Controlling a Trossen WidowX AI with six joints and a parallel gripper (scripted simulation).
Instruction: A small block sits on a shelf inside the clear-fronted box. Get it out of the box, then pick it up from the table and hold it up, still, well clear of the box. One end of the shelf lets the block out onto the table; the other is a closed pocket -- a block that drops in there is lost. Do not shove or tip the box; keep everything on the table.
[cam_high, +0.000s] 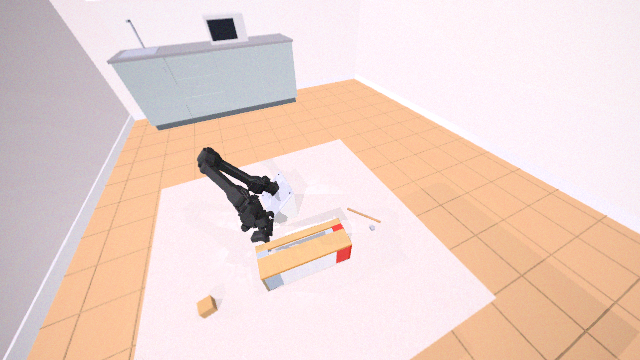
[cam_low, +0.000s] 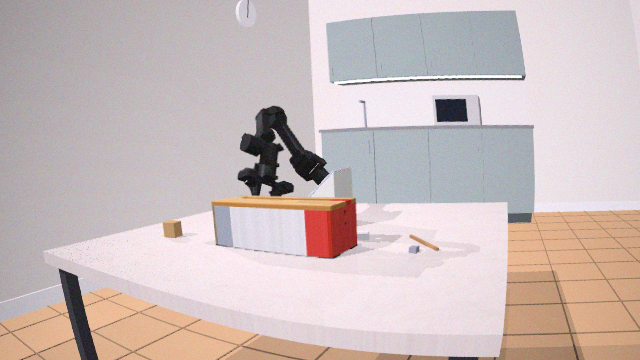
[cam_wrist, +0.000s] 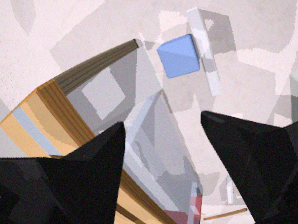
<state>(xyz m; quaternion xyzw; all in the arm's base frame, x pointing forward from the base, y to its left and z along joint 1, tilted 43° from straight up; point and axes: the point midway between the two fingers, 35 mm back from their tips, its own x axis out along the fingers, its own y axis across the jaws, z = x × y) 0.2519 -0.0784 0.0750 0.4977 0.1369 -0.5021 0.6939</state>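
Now: the blue block 20 mm behind my gripper tip, 30 mm to the right of it and 70 mm below it. Round my gripper tip: tan cube: 130 mm ahead, 300 mm to the right, 60 mm below; then box: 80 mm ahead, 130 mm to the left, 20 mm below; then thin wooden stick: 30 mm ahead, 500 mm to the left, 80 mm below.
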